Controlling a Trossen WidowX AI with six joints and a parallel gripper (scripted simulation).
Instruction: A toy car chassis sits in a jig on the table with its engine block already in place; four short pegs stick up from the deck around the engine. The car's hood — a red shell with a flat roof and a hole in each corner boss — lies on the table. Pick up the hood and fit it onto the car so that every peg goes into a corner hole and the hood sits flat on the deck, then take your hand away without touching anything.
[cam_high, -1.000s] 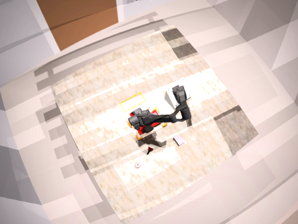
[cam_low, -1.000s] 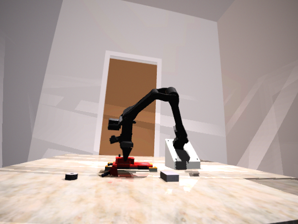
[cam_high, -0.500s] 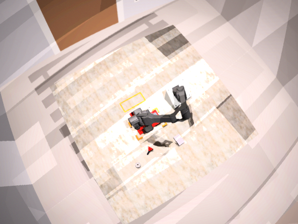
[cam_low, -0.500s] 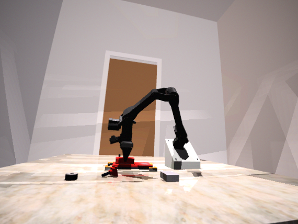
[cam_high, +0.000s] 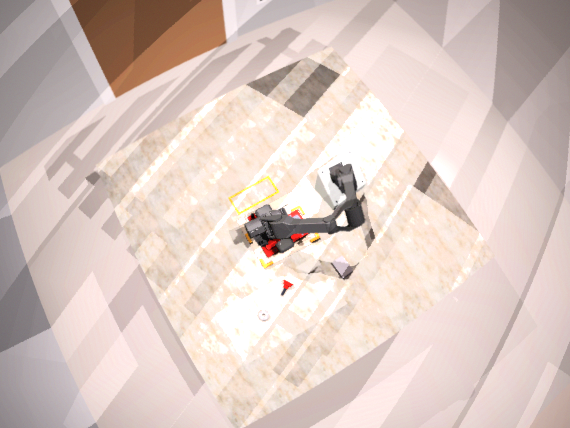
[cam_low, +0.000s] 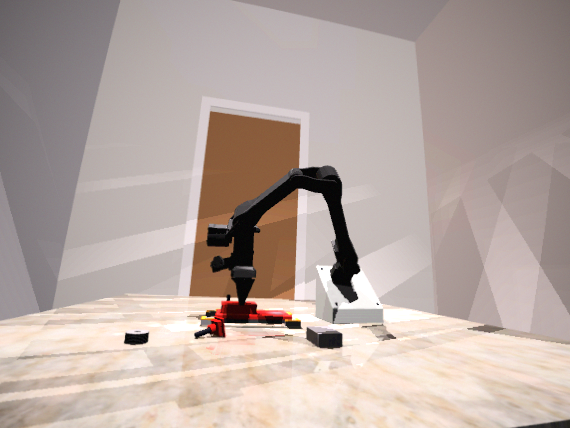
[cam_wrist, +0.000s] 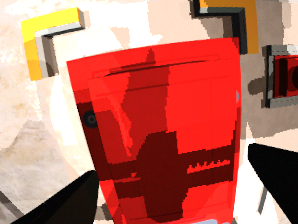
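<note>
The red hood is 1 cm below my gripper tip and 1 cm ahead of it. Also, from my gripper tip: dark round disc (24 cm to the left, 19 cm ahead, 4 cm below).
</note>
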